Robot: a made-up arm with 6 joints. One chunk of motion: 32 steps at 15 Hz.
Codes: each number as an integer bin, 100 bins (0 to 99) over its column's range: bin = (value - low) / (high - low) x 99, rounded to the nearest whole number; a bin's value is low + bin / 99 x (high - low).
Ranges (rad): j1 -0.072..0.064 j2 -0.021..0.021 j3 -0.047..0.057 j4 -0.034..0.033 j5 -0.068..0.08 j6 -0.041..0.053
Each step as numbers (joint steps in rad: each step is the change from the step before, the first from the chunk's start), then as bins.
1 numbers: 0.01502 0.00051 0.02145 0.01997 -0.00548 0.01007
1 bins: 63 51 65 80 42 54
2 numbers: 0.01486 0.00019 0.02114 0.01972 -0.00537 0.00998
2 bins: 63 50 65 79 42 54
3 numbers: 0.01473 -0.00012 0.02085 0.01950 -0.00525 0.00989
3 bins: 63 49 65 79 42 54
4 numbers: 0.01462 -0.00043 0.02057 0.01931 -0.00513 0.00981
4 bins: 63 48 64 79 42 54
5 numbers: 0.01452 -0.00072 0.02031 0.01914 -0.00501 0.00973
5 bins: 63 48 64 79 42 53
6 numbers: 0.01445 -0.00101 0.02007 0.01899 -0.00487 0.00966
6 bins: 63 47 64 78 42 53
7 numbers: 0.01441 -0.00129 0.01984 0.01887 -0.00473 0.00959
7 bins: 63 46 64 78 42 53
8 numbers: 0.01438 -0.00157 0.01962 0.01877 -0.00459 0.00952
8 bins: 63 46 63 78 42 53
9 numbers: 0.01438 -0.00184 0.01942 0.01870 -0.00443 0.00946
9 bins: 63 45 63 78 43 53
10 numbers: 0.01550 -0.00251 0.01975 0.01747 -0.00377 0.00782
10 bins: 64 44 64 76 43 51
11 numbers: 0.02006 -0.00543 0.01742 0.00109 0.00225 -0.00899
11 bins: 67 37 61 52 47 34
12 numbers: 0.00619 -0.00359 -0.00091 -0.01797 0.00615 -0.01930
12 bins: 57 41 44 24 50 23
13 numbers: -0.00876 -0.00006 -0.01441 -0.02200 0.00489 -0.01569
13 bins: 46 49 31 18 49 27
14 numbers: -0.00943 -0.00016 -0.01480 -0.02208 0.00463 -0.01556
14 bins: 46 49 31 18 49 27
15 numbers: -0.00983 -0.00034 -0.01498 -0.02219 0.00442 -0.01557
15 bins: 45 49 30 17 48 27
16 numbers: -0.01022 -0.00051 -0.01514 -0.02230 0.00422 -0.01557
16 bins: 45 48 30 17 48 27
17 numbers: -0.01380 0.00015 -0.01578 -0.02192 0.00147 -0.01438
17 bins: 42 50 30 18 46 28
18 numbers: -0.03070 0.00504 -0.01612 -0.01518 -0.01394 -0.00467
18 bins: 30 61 29 28 36 38
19 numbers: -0.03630 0.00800 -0.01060 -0.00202 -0.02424 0.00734
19 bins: 26 68 35 47 29 51
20 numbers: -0.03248 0.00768 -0.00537 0.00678 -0.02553 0.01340
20 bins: 29 68 40 60 28 57
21 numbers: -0.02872 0.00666 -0.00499 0.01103 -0.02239 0.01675
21 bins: 32 65 40 67 31 61
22 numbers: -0.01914 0.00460 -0.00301 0.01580 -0.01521 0.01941
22 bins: 38 60 42 74 35 64
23 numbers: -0.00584 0.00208 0.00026 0.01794 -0.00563 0.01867
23 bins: 48 54 45 77 42 63
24 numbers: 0.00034 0.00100 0.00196 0.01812 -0.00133 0.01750
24 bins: 53 52 47 77 45 62
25 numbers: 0.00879 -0.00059 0.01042 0.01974 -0.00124 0.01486
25 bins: 59 48 55 79 45 59
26 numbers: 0.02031 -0.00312 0.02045 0.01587 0.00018 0.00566
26 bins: 67 42 64 74 46 49
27 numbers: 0.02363 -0.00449 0.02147 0.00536 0.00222 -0.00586
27 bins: 70 39 65 58 47 37
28 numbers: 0.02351 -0.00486 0.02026 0.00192 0.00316 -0.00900
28 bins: 70 38 64 53 48 34
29 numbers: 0.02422 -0.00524 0.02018 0.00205 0.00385 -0.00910
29 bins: 70 37 64 53 48 34
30 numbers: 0.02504 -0.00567 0.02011 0.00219 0.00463 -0.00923
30 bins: 71 36 64 53 49 33
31 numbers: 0.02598 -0.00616 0.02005 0.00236 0.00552 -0.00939
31 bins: 71 35 64 54 49 33
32 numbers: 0.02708 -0.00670 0.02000 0.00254 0.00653 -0.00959
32 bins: 72 34 64 54 50 33
